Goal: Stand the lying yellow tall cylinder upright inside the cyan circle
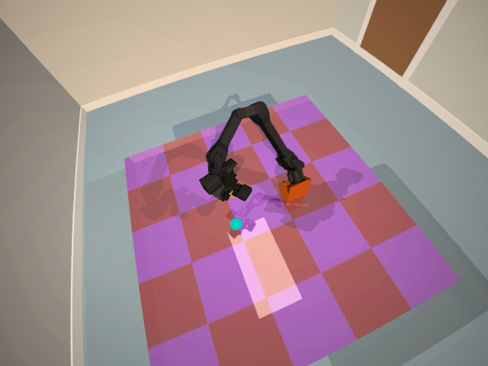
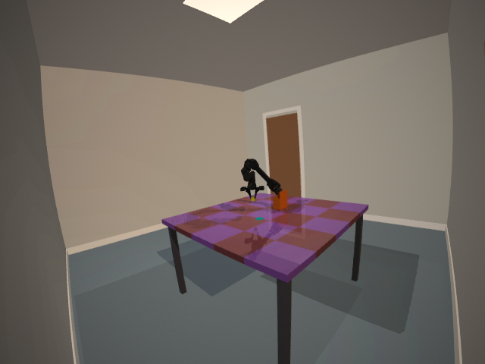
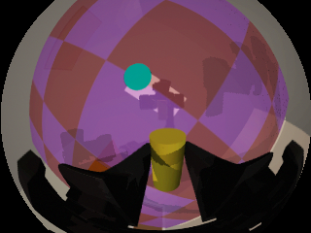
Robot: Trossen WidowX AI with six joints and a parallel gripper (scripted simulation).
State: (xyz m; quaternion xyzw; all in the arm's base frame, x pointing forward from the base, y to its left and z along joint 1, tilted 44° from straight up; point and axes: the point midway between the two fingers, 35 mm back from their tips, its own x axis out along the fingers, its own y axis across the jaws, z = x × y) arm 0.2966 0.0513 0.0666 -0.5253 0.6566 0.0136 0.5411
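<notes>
The yellow tall cylinder lies 10 mm to the right of my gripper tip and 10 mm behind it. From my gripper tip the other things lie so: cyan circle (140 mm below, 90 mm to the left, 20 mm ahead).
</notes>
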